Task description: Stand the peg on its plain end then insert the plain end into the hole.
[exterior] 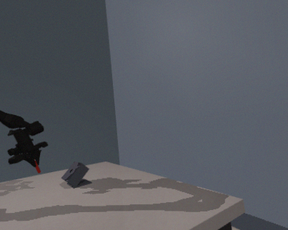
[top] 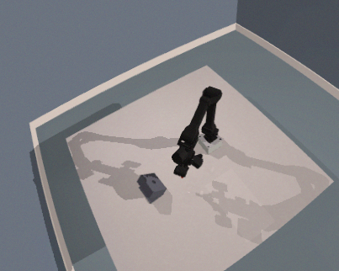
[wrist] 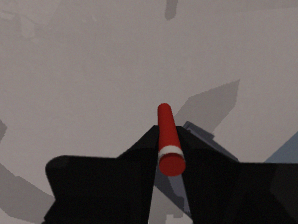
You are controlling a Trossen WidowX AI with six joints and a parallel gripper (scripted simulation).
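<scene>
My gripper tip is now 17 cm short of the grey sloped panel, 7 cm to the left of it and 7 cm above it. The rest, counted from my gripper tip: red peg (1 cm behind, 2 cm above).
</scene>
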